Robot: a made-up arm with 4 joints. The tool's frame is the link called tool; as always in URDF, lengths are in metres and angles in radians. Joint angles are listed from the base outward.
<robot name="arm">
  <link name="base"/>
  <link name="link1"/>
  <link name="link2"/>
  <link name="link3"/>
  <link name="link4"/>
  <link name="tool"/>
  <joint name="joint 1" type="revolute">
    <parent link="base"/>
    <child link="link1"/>
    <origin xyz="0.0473 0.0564 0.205" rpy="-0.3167 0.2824 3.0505"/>
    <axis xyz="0 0 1"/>
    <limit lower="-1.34" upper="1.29"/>
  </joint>
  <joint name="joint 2" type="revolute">
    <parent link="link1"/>
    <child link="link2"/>
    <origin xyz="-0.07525 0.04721 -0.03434" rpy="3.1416 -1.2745 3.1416"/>
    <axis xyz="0 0 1"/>
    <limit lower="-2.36" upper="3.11"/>
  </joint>
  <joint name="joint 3" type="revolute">
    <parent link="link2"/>
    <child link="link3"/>
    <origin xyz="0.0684 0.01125 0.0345" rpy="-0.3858 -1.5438 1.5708"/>
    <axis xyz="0 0 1"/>
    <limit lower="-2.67" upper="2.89"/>
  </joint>
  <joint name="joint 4" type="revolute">
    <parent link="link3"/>
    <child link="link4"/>
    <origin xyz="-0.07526 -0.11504 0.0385" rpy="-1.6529 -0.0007 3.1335"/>
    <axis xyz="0 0 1"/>
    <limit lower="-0.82" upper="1"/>
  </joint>
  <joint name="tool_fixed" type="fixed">
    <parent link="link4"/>
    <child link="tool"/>
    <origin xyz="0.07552 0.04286 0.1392" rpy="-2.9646 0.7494 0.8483"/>
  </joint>
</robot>
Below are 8 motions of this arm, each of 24 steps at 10 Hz.
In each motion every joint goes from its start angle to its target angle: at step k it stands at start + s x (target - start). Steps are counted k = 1, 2, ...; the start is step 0. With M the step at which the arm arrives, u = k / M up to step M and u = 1 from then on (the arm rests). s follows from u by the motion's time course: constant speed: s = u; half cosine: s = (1 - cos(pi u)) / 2; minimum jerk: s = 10 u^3 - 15 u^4 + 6 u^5.
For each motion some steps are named. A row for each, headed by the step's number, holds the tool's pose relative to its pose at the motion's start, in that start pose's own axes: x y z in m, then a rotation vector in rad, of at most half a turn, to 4 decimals.
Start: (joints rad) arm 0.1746 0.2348 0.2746 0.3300
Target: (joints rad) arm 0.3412 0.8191 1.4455 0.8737
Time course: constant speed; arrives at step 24
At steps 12, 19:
12: -0.0065 -0.2062 0.0431 -0.7567 -0.0042 0.1216
19: 0.0039 -0.2950 0.1325 -1.2201 -0.0326 0.1748

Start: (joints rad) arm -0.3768 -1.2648 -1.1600 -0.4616
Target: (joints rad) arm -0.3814 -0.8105 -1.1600 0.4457
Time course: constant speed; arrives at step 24
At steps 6, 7, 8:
6: 0.0060 -0.0203 -0.0007 -0.1112 -0.0368 -0.0583
7: 0.0071 -0.0236 -0.0007 -0.1293 -0.0438 -0.0683
8: 0.0083 -0.0269 -0.0006 -0.1473 -0.0511 -0.0783

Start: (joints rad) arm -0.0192 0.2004 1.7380 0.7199
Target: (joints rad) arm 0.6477 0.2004 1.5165 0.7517
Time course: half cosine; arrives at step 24
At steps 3, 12, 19, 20, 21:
3: -0.0075 0.0062 0.0054 0.0163 0.0214 -0.0070
12: -0.0850 0.0743 0.0902 0.2002 0.2884 -0.1010
19: -0.1276 0.1204 0.1849 0.3369 0.5281 -0.1931
20: -0.1302 0.1239 0.1943 0.3484 0.5505 -0.2020
21: -0.1321 0.1267 0.2018 0.3574 0.5685 -0.2091

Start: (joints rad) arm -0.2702 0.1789 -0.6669 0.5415
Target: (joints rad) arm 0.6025 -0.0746 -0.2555 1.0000
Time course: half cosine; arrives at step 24
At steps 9, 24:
9: -0.0175 -0.0595 0.0169 -0.3544 -0.0496 -0.2519
24: -0.1177 -0.1034 0.0911 -1.0664 -0.0778 -0.8809

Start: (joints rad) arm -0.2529 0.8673 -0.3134 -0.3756
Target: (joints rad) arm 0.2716 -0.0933 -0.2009 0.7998
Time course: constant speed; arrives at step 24
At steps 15, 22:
15: -0.0731 0.0917 0.0751 -0.5976 0.3612 -1.1543
22: -0.0704 0.1667 0.1117 -0.8984 0.6135 -1.6375

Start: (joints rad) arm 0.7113 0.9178 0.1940 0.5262
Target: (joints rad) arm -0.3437 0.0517 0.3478 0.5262
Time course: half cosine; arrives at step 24
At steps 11, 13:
11: -0.0324 0.0937 0.0259 0.4133 0.1435 0.2035
13: -0.0435 0.1077 0.0399 0.5239 0.1848 0.2958

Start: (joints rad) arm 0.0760 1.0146 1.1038 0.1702
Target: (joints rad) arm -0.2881 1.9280 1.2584 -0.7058
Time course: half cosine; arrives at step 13
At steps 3, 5, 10, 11, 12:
3: 0.0304 -0.0226 -0.0169 -0.0321 -0.0611 0.0540
5: 0.0781 -0.0596 -0.0346 -0.0891 -0.1425 0.1319
10: 0.1955 -0.1661 -0.0333 -0.2689 -0.2861 0.2852
11: 0.2072 -0.1787 -0.0288 -0.2906 -0.2967 0.2961
12: 0.2141 -0.1865 -0.0256 -0.3039 -0.3027 0.3019

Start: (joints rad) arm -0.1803 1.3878 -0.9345 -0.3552
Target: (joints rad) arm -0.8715 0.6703 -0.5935 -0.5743
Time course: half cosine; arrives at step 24
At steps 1, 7, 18, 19, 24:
1: -0.0002 0.0005 -0.0002 0.0020 0.0001 -0.0018
7: -0.0089 0.0269 -0.0086 0.0990 0.0080 -0.0798
18: -0.0265 0.1465 0.0042 0.5584 0.0981 -0.2849
19: -0.0270 0.1547 0.0082 0.5945 0.1070 -0.2937
24: -0.0280 0.1740 0.0195 0.6834 0.1294 -0.3121

